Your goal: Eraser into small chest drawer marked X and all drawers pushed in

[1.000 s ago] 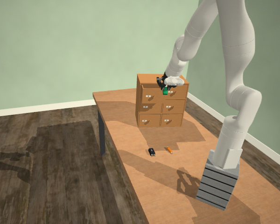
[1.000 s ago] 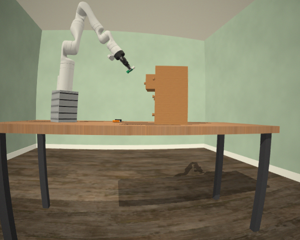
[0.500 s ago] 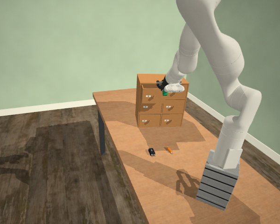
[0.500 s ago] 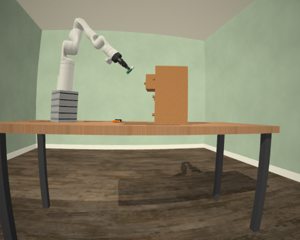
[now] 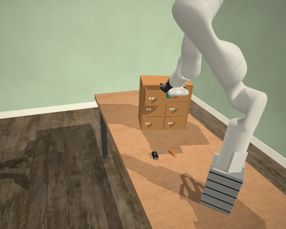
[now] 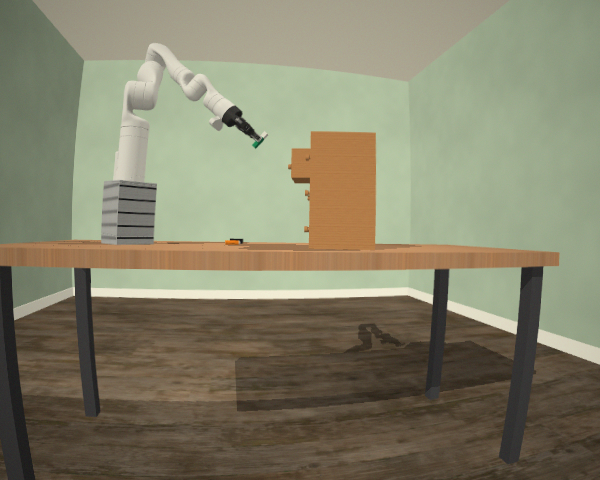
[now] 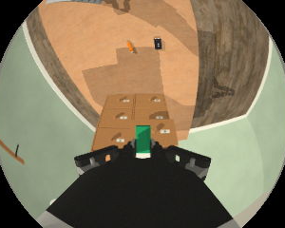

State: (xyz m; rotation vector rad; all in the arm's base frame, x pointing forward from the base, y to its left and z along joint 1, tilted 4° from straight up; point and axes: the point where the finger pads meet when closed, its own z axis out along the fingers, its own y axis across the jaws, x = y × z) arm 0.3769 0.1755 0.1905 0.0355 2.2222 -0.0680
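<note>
Now: hand 10 mm short of the white eraser. Also, from my hand: black block (90 mm behind, 60 mm to the left, 360 mm below); orange pencil stub (70 mm behind, 50 mm to the right, 370 mm below).
</note>
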